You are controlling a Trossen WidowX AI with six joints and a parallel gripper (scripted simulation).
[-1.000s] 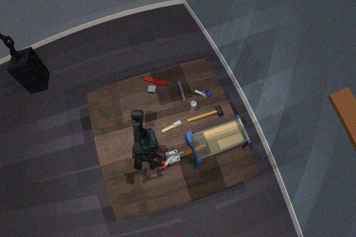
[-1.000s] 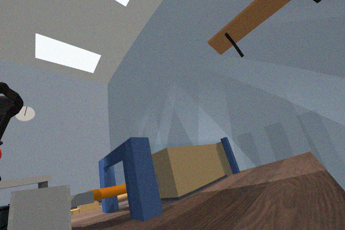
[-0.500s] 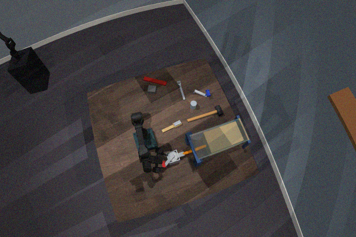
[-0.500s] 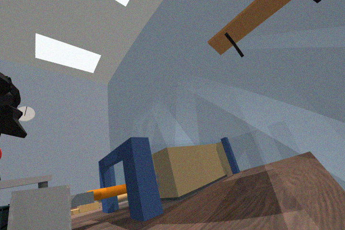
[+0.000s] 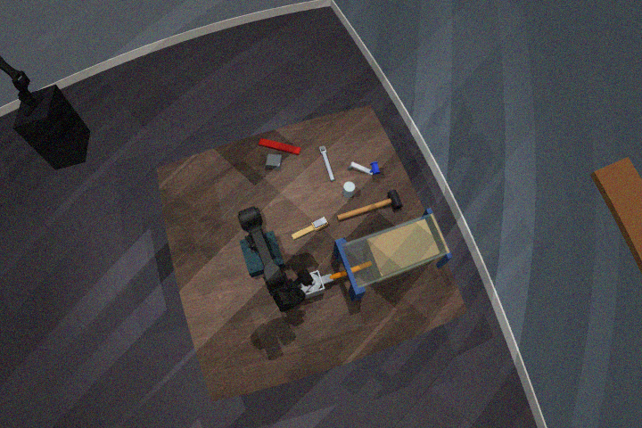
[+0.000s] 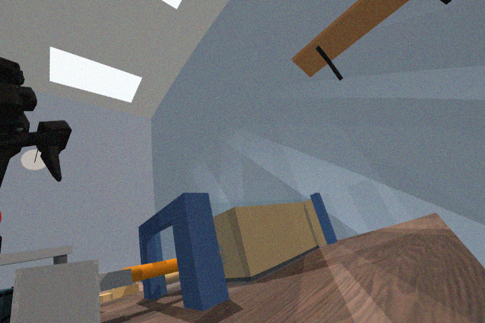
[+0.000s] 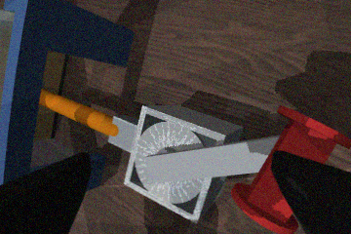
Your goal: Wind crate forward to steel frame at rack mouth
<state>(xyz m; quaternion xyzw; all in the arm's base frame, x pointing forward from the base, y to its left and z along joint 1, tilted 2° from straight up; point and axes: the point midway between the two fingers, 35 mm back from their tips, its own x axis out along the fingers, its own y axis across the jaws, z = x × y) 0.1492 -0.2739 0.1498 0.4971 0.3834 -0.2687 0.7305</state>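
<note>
The red-knobbed winch handle is 1 cm behind my gripper tip, 1 cm to the left of it and 8 cm below it. Round my gripper tip: blue steel frame 20 cm ahead, 8 cm to the left, 8 cm below; red knob 4 cm behind, 1 cm to the right, 5 cm below; grey winch 3 cm ahead, 4 cm to the left, 16 cm below.
</note>
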